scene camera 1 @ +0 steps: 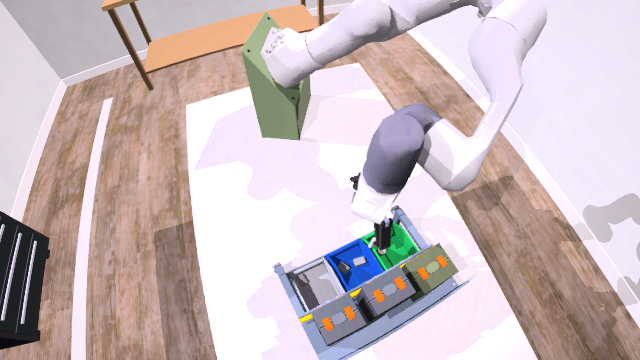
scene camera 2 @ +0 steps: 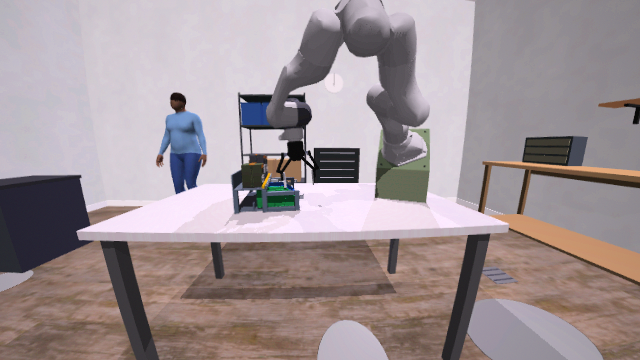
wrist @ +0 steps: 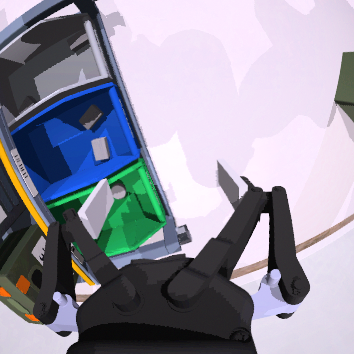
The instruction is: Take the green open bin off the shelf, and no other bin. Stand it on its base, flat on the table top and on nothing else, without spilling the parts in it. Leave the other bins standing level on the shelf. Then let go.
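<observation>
The green open bin stands at one end of the shelf. A round grey part shows in it. The blue bin is beside it and holds small grey parts. The grey bin is at the far end. My gripper is wide open and empty. One finger pad is over the green bin, at or just inside its opening; its exact depth is unclear. The other is beyond the shelf's front rail, above the table.
An olive case stands behind the green bin on the shelf's upper level, with grey cases alongside. A yellow strip runs between bins and cases. The robot's green pedestal stands across the table.
</observation>
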